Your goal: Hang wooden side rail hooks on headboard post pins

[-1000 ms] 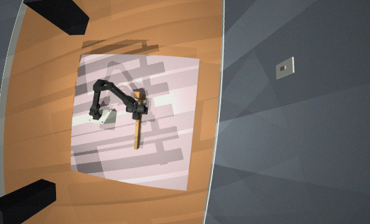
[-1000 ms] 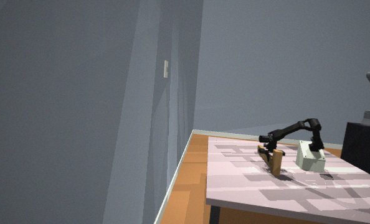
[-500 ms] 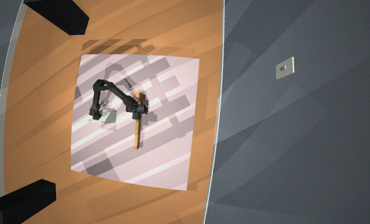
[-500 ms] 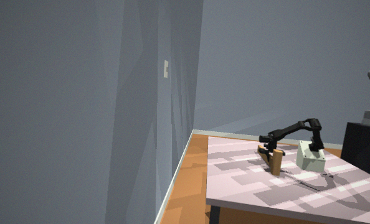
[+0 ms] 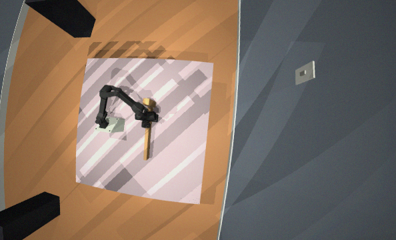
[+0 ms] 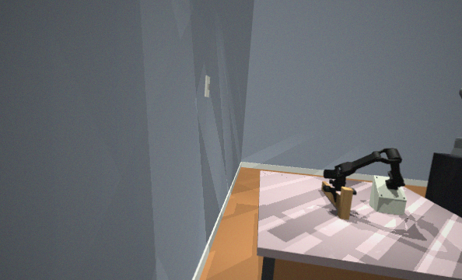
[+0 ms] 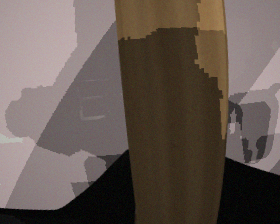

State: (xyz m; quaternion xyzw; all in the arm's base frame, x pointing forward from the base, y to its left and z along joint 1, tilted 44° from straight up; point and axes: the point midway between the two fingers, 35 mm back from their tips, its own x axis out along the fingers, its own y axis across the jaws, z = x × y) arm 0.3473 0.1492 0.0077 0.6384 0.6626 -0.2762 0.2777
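Now: the headboard post 110 mm to the left of my gripper tip and 40 mm above it.
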